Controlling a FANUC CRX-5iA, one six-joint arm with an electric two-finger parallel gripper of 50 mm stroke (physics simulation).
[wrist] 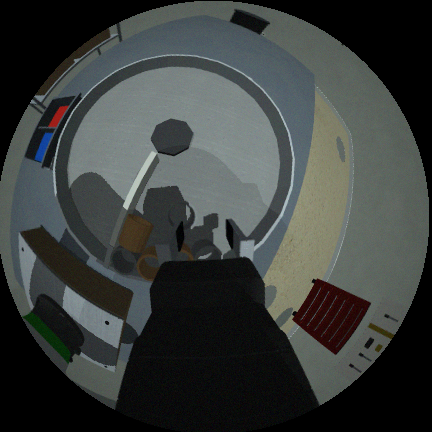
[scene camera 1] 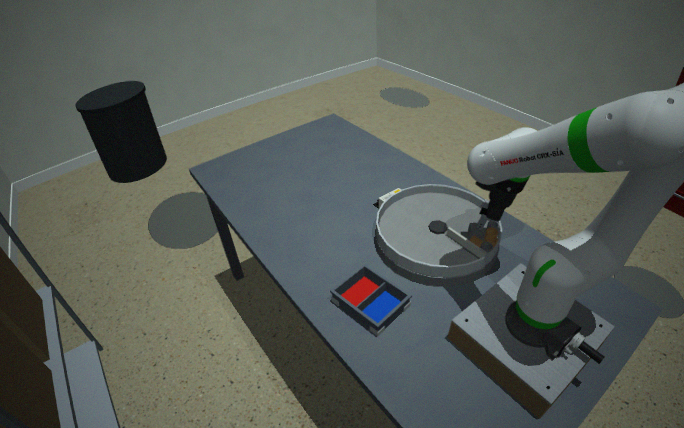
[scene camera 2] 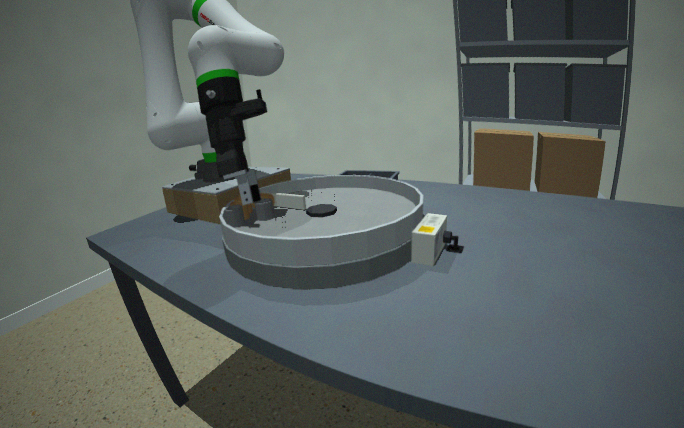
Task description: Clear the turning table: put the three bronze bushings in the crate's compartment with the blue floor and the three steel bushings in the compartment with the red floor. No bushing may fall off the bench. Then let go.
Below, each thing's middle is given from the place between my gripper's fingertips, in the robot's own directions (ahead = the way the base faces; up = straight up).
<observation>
I see the turning table (scene camera 2: pixel 329 231) 12 cm ahead of my hand, 10 cm to the left of it and 5 cm below it. The rest, counted from my hand: crate (scene camera 1: pixel 375 301) (45 cm to the left, 7 cm below, 2 cm ahead).
</observation>
